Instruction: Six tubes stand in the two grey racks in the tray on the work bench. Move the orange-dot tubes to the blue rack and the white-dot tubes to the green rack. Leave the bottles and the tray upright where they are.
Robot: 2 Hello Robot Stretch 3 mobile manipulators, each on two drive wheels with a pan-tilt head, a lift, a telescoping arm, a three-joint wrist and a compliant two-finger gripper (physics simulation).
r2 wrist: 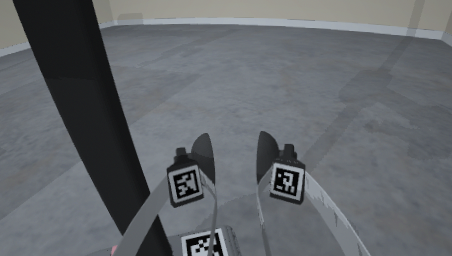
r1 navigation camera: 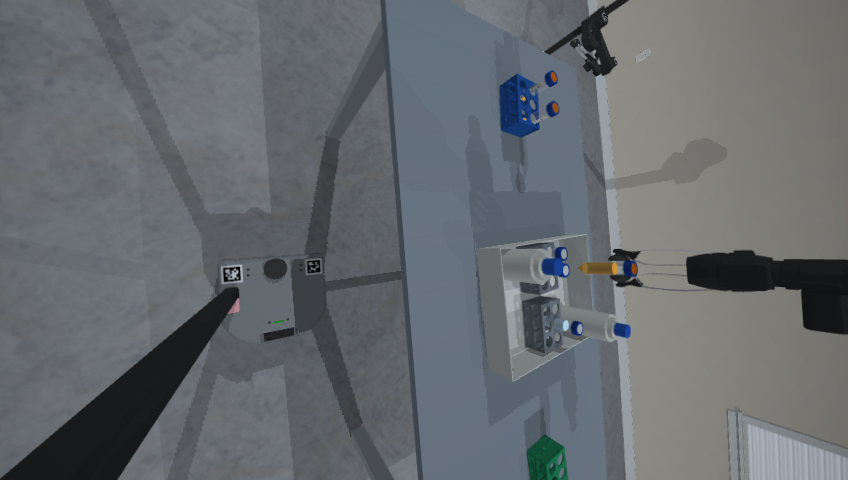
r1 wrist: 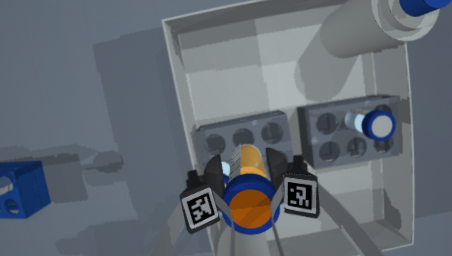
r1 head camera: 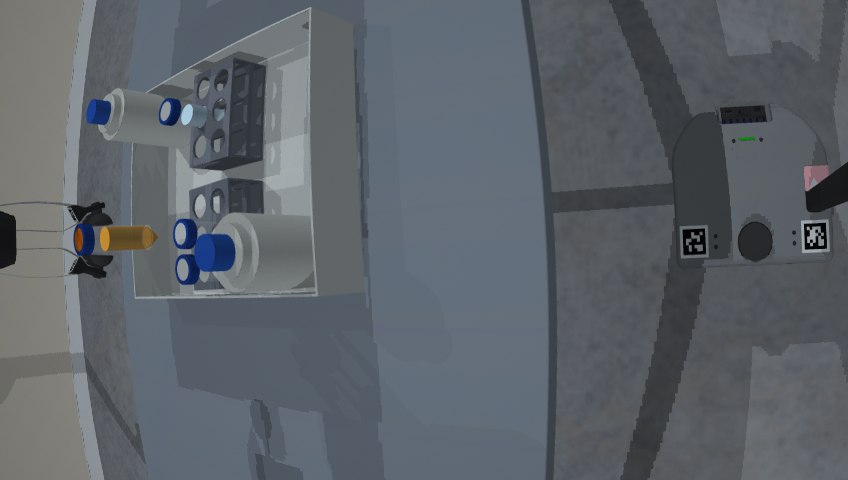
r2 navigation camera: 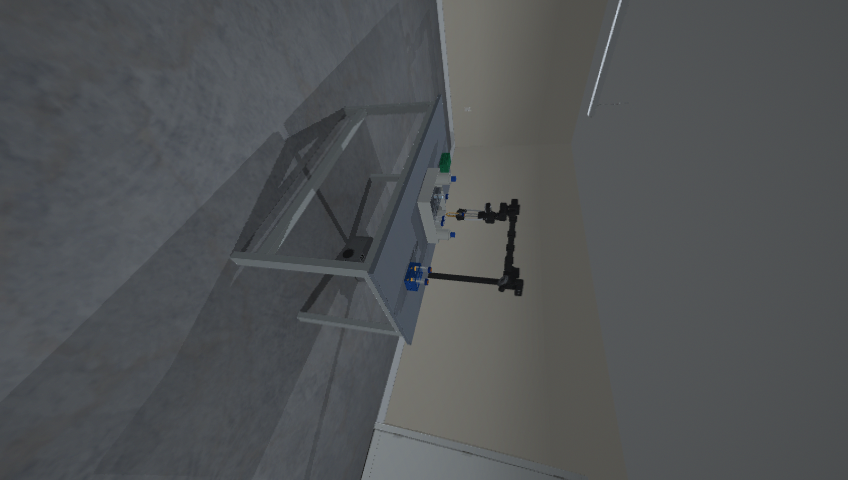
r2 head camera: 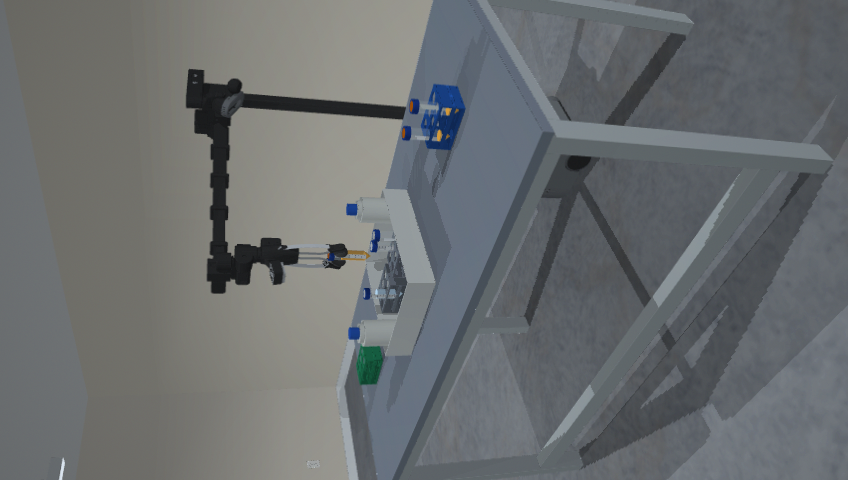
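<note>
The r1 gripper (r1 head camera: 98, 239) (r1 wrist: 245, 170) (r2 head camera: 337, 256) is shut on an orange-dot tube (r1 head camera: 127, 237) (r1 navigation camera: 599, 268) (r1 wrist: 251, 207). The tube hangs upright above the tray (r1 head camera: 333, 160), its tip clear of the racks. Two white-dot tubes (r1 head camera: 184, 233) (r1 head camera: 186, 269) stand in one grey rack (r1 head camera: 246, 193), partly hidden by a bottle. A third white-dot tube (r1 head camera: 170, 111) (r1 wrist: 381, 125) stands in the other grey rack (r1 head camera: 246, 113). The blue rack (r1 navigation camera: 518, 107) holds two orange-dot tubes (r1 navigation camera: 552, 77) (r1 navigation camera: 553, 108). The green rack (r1 navigation camera: 546, 457) is partly cut off. The r2 gripper (r2 wrist: 235, 157) is open and empty.
Two white bottles (r1 head camera: 273, 252) (r1 head camera: 142, 118) with blue caps stand upright in the tray. The work bench (r2 head camera: 476, 196) carries the tray between the blue and green racks. The r2 mast (r2 wrist: 80, 100) rises left of its gripper, above grey floor.
</note>
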